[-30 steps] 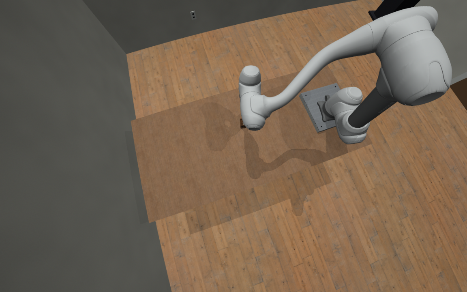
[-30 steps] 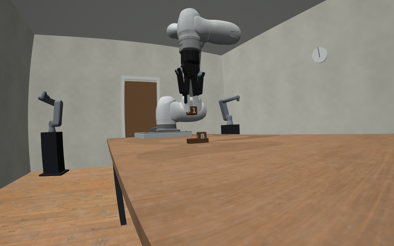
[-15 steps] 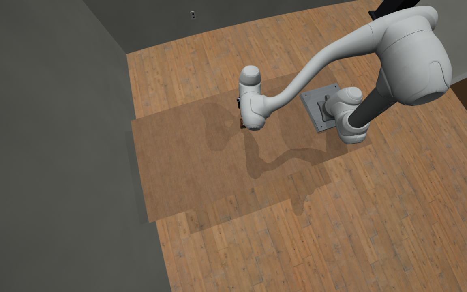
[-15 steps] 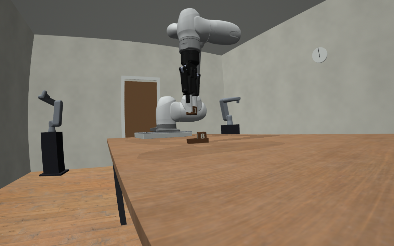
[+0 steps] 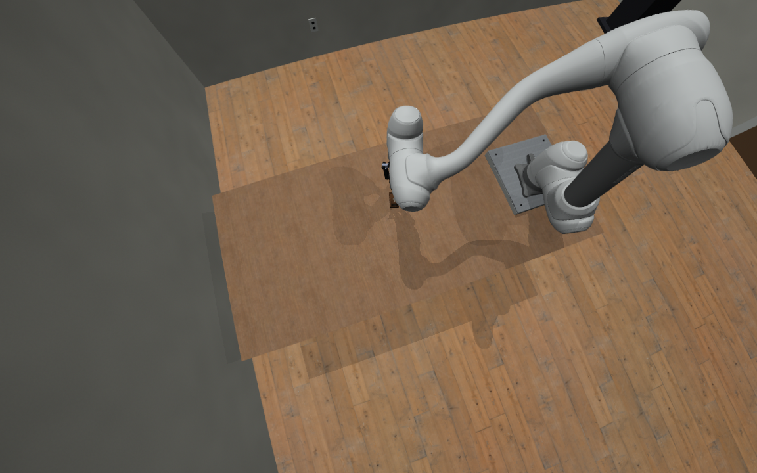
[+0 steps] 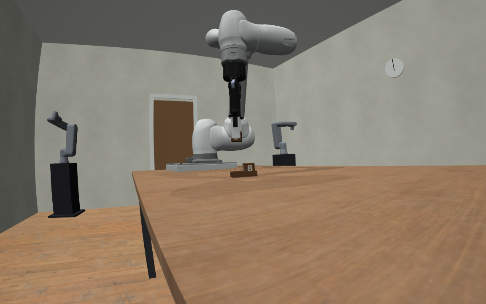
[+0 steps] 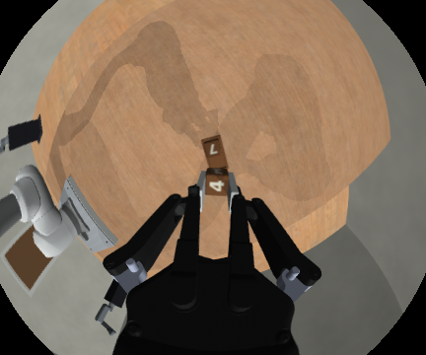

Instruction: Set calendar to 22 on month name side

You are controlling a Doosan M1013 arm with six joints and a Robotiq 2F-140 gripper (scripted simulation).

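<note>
The calendar tray is 2 cm to the left of my hand and 14 cm below it.
</note>
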